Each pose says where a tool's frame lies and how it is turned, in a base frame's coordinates. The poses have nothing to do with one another.
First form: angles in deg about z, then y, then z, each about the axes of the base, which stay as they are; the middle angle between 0 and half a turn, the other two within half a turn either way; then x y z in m.
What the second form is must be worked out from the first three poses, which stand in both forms.
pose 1, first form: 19.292 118.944 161.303 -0.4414 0.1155 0.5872
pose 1, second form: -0.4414 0.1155 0.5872 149.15 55.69 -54.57
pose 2, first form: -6.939 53.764 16.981 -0.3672 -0.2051 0.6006
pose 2, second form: -0.3672 -0.2051 0.6006 -9.36 53.20 5.35
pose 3, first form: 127.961 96.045 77.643 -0.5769 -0.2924 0.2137
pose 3, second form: -0.5769 -0.2924 0.2137 97.65 -37.71 162.95
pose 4, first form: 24.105 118.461 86.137 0.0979 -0.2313 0.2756
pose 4, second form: 0.0979 -0.2313 0.2756 143.00 53.37 -137.06
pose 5, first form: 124.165 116.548 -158.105 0.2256 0.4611 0.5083
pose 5, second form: 0.2256 0.4611 0.5083 121.13 -30.16 -84.98
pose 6, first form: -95.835 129.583 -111.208 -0.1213 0.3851 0.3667
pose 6, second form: -0.1213 0.3851 0.3667 -129.73 -4.49 162.52
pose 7, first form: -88.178 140.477 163.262 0.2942 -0.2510 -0.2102
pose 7, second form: 0.2942 -0.2510 -0.2102 -140.49 1.16 71.86
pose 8, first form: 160.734 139.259 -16.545 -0.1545 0.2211 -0.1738
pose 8, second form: -0.1545 0.2211 -0.1738 164.13 -38.03 8.22
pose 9, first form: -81.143 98.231 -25.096 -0.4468 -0.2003 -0.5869
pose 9, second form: -0.4468 -0.2003 -0.5869 -98.33 8.77 -116.37
